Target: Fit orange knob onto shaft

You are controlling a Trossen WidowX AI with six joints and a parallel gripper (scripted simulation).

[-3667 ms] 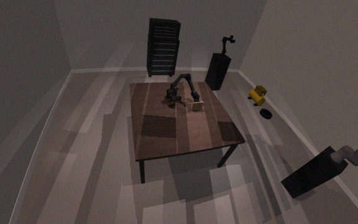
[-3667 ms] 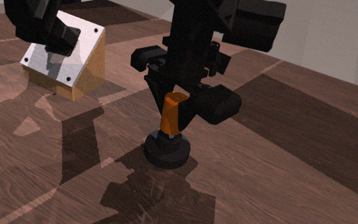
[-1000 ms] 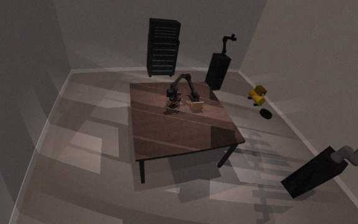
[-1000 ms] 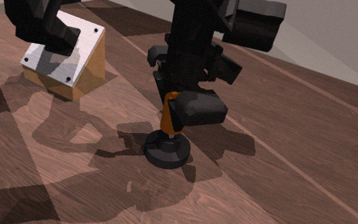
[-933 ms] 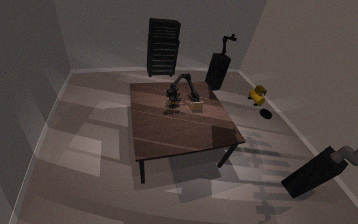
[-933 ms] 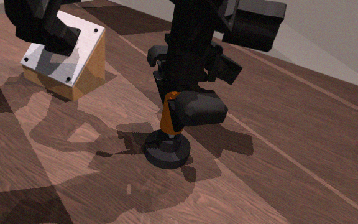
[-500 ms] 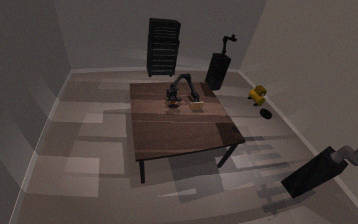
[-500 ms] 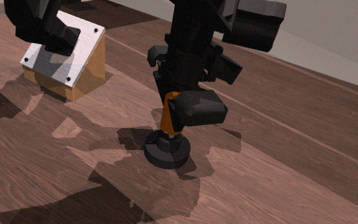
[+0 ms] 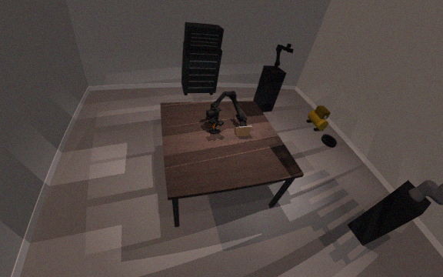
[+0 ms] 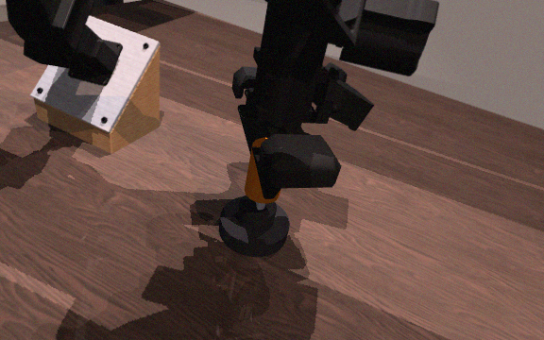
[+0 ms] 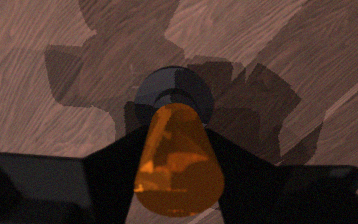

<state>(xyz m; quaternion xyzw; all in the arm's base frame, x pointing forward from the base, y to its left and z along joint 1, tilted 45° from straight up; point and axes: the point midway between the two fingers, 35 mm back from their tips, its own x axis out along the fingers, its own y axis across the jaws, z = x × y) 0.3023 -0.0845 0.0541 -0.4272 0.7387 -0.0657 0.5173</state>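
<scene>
My gripper tip is now 3 cm below the orange knob. Also, from my gripper tip: round dark pedestal 4 cm below.
</scene>
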